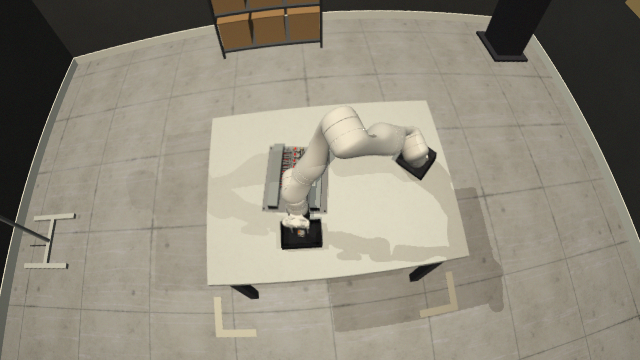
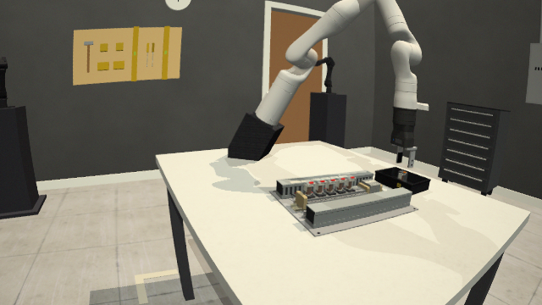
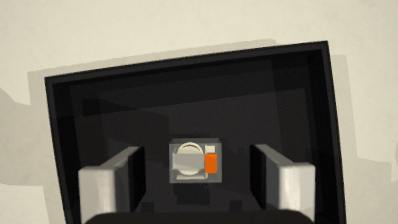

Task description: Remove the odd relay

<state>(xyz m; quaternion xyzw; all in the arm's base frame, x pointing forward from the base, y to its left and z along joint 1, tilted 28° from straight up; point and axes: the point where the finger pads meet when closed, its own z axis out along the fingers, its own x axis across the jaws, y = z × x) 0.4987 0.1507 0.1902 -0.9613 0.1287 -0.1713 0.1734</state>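
My hand is 60 mm above the clear relay. Round my hand: black parts tray 70 mm below; relay panel 260 mm to the right, 60 mm below, 20 mm behind.
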